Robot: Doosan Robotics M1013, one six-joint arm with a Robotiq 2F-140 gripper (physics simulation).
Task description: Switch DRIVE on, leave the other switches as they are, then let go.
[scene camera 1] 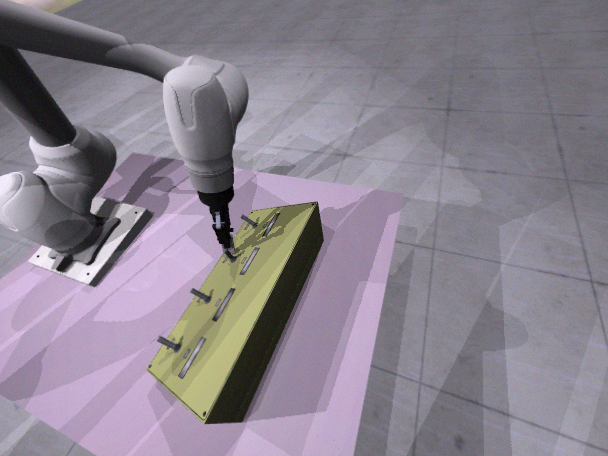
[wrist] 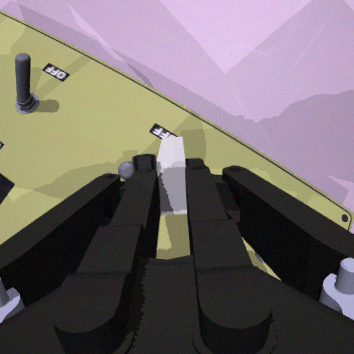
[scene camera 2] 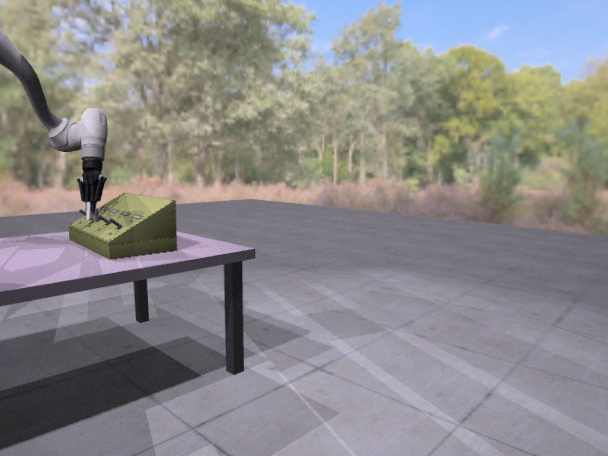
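Seen in the pictures: gripper, fingertip midpoint: (scene camera 1: 229, 251) (wrist: 173, 155) (scene camera 2: 90, 220); arm's base, link origin: (scene camera 1: 87, 238).
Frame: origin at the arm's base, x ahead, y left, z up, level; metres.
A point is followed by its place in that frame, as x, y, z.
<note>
The yellow-green switch box (scene camera 1: 260, 300) {0.749, -0.145, 0.145} (scene camera 2: 155, 227) {0.647, -0.347, 0.059} (wrist: 75, 135) {0.594, -0.085, 0.061} has a sloped panel with several dark levers. My gripper (scene camera 1: 229, 249) {0.582, -0.003, 0.062} (scene camera 2: 90, 215) {0.582, -0.003, 0.062} (wrist: 173, 155) {0.582, -0.003, 0.062} is shut and empty, its fingertips low over the panel at the second switch from the far end. That switch's lever (scene camera 1: 231, 258) {0.603, -0.028, 0.073} (wrist: 126, 170) {0.597, -0.022, 0.109} is mostly hidden; its rounded tip shows left of the fingertips in the wrist view. The fingertips partly cover an OFF label (wrist: 161, 131) {0.567, -0.021, 0.042}. A neighbouring lever (scene camera 1: 201, 295) {0.572, -0.140, 0.080} (wrist: 23, 77) {0.563, -0.134, 0.086} leans toward its OFF label (wrist: 56, 72) {0.547, -0.134, 0.042}. The word DRIVE cannot be read.
The far-end lever (scene camera 1: 249, 220) {0.613, 0.096, 0.081} stands close to the gripper; the near-end lever (scene camera 1: 169, 343) {0.549, -0.257, 0.081} is farther away. Name plates line the panel, one (scene camera 1: 249, 261) {0.667, -0.038, 0.093} beside the gripper's switch. The box stands on the pink table (scene camera 1: 345, 320) {0.917, -0.101, -0.034} (scene camera 2: 200, 257) {0.709, -0.515, -0.034}, with the arm's base plate (scene camera 1: 135, 225) {0.150, 0.078, -0.003} behind left.
</note>
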